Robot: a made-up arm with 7 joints.
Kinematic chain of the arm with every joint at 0, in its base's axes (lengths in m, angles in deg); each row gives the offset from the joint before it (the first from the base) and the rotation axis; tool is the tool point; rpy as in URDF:
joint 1: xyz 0 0 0.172 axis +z
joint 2: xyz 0 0 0 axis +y
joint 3: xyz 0 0 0.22 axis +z
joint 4: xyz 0.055 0 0 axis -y
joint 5: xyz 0.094 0 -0.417 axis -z
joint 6: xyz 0 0 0 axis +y
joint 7: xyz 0.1 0 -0.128 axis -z
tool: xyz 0 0 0 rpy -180 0 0
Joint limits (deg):
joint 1: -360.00..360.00
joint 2: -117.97..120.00
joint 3: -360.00..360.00
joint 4: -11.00..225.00
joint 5: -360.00..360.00
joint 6: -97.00..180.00
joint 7: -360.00..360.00
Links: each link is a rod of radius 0.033 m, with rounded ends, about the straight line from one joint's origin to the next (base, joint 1, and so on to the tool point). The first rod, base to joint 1, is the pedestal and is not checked.
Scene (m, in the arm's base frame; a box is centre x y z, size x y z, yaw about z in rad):
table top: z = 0
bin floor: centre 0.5 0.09 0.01 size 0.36 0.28 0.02 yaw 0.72
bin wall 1: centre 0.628 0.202 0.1 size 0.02 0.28 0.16 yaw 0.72
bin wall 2: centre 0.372 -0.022 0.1 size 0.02 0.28 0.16 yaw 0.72
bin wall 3: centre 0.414 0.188 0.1 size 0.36 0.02 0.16 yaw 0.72
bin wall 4: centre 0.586 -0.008 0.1 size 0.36 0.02 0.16 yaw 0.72
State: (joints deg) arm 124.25 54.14 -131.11 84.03 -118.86 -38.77 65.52
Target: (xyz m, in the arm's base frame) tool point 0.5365 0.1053 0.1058
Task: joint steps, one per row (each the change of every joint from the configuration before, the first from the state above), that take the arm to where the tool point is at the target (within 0.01 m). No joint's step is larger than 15 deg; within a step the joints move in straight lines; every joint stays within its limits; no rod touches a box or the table.
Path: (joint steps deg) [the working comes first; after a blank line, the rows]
Joints at the target: 89.61 69.33 -93.17 69.47 -114.82 -23.76 65.52
Straight joint move there: clear.

1: -11.55 5.06 12.65 -4.85 1.35 5.00 0.00
2: -11.54 5.07 12.64 -4.86 1.35 5.01 0.00
3: -11.55 5.06 12.65 -4.85 1.34 5.00 0.00

